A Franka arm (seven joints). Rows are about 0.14 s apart.
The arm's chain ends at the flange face. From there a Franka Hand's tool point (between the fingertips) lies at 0.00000 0.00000 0.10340 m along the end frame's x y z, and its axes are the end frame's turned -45 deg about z.
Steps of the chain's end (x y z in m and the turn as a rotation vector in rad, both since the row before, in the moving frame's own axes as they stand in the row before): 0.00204 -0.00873 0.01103 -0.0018 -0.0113 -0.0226; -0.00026 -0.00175 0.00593 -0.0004 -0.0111 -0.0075; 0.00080 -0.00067 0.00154 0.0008 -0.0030 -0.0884; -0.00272 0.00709 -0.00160 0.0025 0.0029 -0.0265; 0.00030 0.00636 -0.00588 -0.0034 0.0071 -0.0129; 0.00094 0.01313 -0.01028 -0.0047 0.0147 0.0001; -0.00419 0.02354 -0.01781 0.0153 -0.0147 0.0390
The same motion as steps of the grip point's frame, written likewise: 0.00665 -0.00541 0.01102 0.0067 -0.0093 -0.0226; 0.00021 -0.00220 0.00592 0.0076 -0.0081 -0.0075; 0.00087 -0.00018 0.00154 0.0027 -0.0016 -0.0884; -0.00654 0.00311 -0.00160 -0.0003 0.0038 -0.0265; -0.00401 0.00548 -0.00588 -0.0074 0.0026 -0.0129; -0.00789 0.01137 -0.01029 -0.0137 0.0071 0.0001; -0.01952 0.01149 -0.01783 0.0212 0.0004 0.0390
